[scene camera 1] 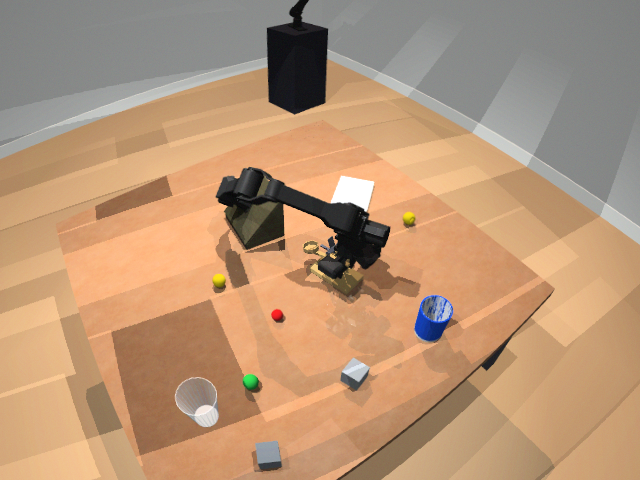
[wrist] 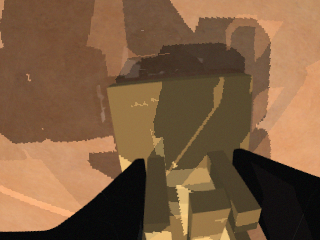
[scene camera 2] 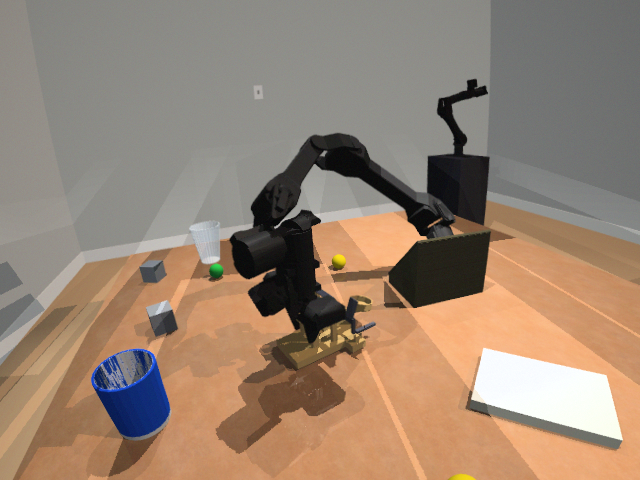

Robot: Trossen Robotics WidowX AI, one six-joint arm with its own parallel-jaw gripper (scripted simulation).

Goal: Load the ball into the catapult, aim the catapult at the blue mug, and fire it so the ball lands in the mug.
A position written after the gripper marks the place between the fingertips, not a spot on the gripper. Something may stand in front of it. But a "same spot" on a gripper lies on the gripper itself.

Labels:
gripper: scene camera 1 344, 272; wrist; scene camera 2
blue mug: scene camera 1 435, 312; scene camera 2 129, 385; not seen in the wrist view (out of frame)
white cup: scene camera 1; scene camera 2; not seen in the wrist view (out of frame)
white slab: scene camera 1 358, 191; scene camera 2 576, 403; not seen in the wrist view (out of frame)
same spot on white cup: (scene camera 2: 206, 236) = (scene camera 1: 213, 390)
same spot on gripper: (scene camera 2: 292, 311) = (wrist: 282, 197)

